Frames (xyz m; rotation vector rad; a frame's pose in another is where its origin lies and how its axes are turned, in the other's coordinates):
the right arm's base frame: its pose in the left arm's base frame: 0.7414 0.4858 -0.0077 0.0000 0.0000 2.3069
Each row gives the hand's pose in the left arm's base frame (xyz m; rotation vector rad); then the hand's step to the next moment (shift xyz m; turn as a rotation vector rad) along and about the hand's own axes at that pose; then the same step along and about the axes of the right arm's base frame.
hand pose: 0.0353 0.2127 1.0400 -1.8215 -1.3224 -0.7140
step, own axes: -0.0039 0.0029 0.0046 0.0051 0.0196 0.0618
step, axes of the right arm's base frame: -0.0001 -0.0020 -0.0064 0.0238 -0.0493 -0.0352
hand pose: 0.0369 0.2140 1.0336 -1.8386 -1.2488 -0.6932
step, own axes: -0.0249 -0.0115 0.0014 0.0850 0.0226 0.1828
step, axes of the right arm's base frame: 0.0067 0.0206 -0.0168 0.1064 -0.1684 -0.0383
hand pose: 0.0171 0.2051 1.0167 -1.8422 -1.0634 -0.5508
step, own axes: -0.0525 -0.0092 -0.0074 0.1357 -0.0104 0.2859
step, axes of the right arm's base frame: 0.0031 0.0446 -0.0300 0.1996 -0.2432 -0.0356
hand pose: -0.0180 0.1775 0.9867 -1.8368 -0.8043 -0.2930
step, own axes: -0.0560 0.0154 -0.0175 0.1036 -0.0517 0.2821
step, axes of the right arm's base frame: -0.0109 0.0486 -0.0346 0.2280 -0.2014 -0.0214
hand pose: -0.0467 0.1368 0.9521 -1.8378 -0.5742 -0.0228
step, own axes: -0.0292 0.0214 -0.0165 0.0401 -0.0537 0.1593
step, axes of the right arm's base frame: -0.0140 0.0301 -0.0219 0.1452 -0.0937 0.0043
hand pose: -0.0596 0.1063 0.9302 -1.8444 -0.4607 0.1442
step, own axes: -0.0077 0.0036 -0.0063 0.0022 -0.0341 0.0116
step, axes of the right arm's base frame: -0.0042 0.0094 -0.0024 0.0213 -0.0059 0.0285
